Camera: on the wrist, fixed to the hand. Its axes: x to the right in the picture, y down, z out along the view.
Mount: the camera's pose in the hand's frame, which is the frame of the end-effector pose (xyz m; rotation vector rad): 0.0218 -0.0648 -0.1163 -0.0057 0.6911 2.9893
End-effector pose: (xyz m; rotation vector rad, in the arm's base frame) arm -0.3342 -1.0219 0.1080 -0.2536 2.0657 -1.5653
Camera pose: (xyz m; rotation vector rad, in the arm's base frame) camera -0.4231 -0.9546 0.1840 2.2020 0.4558 0.5498
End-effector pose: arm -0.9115 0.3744 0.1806 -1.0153 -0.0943 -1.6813
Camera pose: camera -1.0312 0.3207 0.1491 0.2309 1.1997 0.9209
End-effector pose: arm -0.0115 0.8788 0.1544 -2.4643 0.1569 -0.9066
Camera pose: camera -0.0725 0.8801 0.2747 0.2564 2.4772 0.0788
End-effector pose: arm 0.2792 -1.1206 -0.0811 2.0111 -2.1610 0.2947
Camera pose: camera 0.3414 -1.1156 0.0385 -2.1169 -1.9982 0.7195
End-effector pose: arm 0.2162 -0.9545 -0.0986 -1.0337 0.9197 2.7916
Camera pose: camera 0.2816 -0.9673 -0.2159 -0.1501 -0.6842 0.0584
